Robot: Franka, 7 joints.
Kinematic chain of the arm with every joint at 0, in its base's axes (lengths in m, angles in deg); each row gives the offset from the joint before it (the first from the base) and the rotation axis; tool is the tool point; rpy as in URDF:
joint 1: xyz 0 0 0.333 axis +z
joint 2: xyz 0 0 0 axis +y
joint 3: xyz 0 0 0.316 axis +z
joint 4: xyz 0.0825 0 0 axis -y
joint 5: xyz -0.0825 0 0.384 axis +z
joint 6: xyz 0 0 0 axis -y
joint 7: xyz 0.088 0 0 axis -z
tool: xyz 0 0 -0.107 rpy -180 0 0
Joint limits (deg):
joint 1: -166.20..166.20
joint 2: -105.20..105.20
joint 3: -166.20..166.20
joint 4: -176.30..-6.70
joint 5: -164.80..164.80
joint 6: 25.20..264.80
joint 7: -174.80..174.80
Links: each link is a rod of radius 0.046 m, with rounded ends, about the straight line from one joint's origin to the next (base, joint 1, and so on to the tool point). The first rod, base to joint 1, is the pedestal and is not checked.
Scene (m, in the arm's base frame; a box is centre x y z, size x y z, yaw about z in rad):
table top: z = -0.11
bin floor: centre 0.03 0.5 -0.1 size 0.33 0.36 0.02 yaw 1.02
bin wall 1: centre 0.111 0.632 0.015 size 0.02 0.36 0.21 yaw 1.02
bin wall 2: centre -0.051 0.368 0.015 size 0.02 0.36 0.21 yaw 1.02
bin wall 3: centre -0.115 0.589 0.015 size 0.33 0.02 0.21 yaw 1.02
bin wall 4: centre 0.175 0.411 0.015 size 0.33 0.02 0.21 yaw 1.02
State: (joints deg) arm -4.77 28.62 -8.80 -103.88 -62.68 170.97 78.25
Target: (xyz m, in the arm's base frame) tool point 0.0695 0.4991 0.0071
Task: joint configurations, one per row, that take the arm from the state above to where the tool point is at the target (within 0.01 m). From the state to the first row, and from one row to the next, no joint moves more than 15 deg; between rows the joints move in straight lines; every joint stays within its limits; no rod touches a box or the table.
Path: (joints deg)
1: -14.94 25.36 -22.52 -106.66 -62.63 167.56 78.25
2: -25.10 22.11 -36.24 -109.44 -62.59 164.14 78.25
3: -35.27 18.85 -49.96 -112.22 -62.54 160.73 78.25
4: -45.44 15.60 -63.68 -115.00 -62.50 157.31 78.25
5: -55.61 12.34 -77.40 -117.78 -62.45 153.90 78.25
6: -65.77 9.09 -91.12 -120.56 -62.41 150.48 78.25
7: -75.94 5.83 -104.83 -123.34 -62.36 147.07 78.25
8: -86.11 2.57 -118.55 -126.12 -62.32 143.65 78.25
9: -96.28 -0.68 -132.27 -128.90 -62.27 140.24 78.25
10: -106.44 -3.94 -145.99 -131.68 -62.22 136.82 78.25
11: -116.61 -7.19 -159.71 -134.46 -62.18 133.41 78.25
12: -116.98 -21.14 -160.68 -128.89 -62.50 135.25 78.25
13: -117.36 -35.08 -161.64 -123.31 -62.83 137.09 78.25
14: -117.73 -49.03 -162.61 -117.74 -63.15 138.94 78.25

